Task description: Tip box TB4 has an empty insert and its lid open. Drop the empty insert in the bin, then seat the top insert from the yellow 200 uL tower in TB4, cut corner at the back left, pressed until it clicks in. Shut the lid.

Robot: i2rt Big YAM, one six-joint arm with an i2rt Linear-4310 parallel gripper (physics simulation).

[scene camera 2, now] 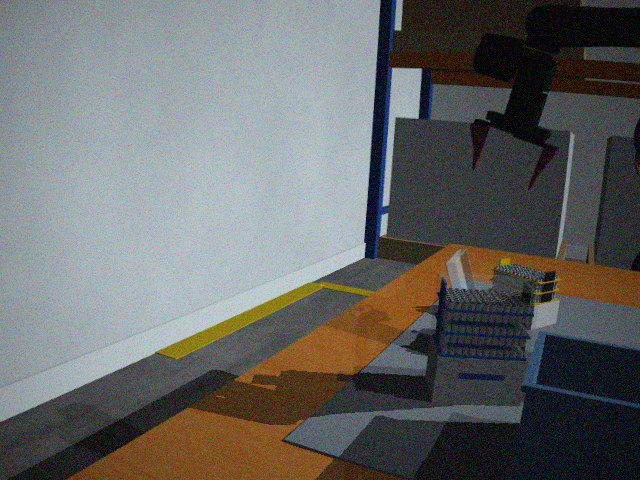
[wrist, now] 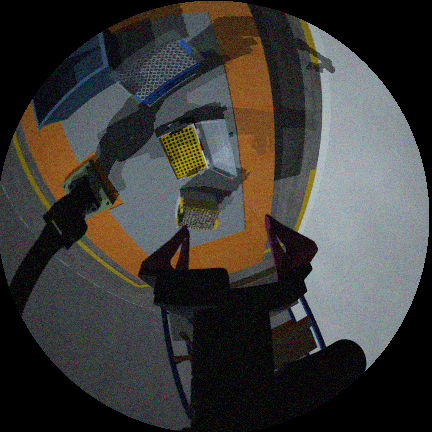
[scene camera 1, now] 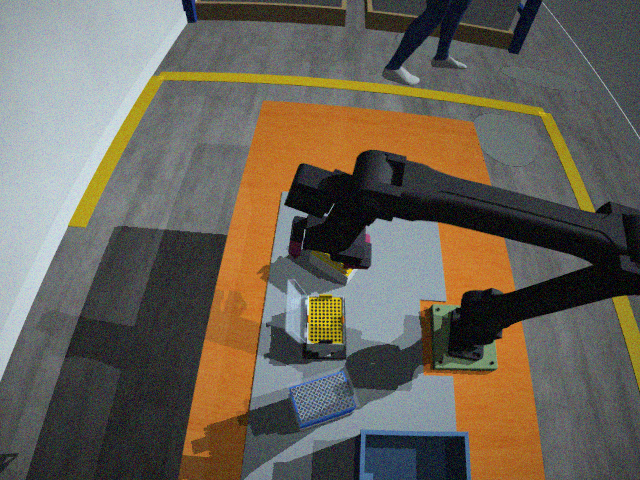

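Note:
Tip box TB4 (scene camera 1: 325, 351) stands on the grey mat with its clear lid (scene camera 1: 295, 312) (wrist: 220, 145) (scene camera 2: 458, 269) open. The yellow empty insert (scene camera 1: 325, 319) (wrist: 183, 151) sits in the box, its holes bare. The yellow 200 uL tower (scene camera 2: 524, 281) (wrist: 198, 216) stands behind the box; in scene camera 1 the gripper hides most of it. My gripper (wrist: 225, 223) (scene camera 2: 501, 179) is open and empty, high above the mat near the yellow tower. The blue bin (scene camera 1: 414, 432) (scene camera 2: 584, 395) (wrist: 75, 92) stands at the front right.
A blue tip tower (scene camera 1: 323, 398) (scene camera 2: 483, 330) (wrist: 167, 70) stands between the tip box and the bin. The arm's green base plate (scene camera 1: 440, 335) (wrist: 105, 195) is at the right of the mat (scene camera 1: 403, 268). A person (scene camera 1: 426, 31) stands beyond the yellow floor line.

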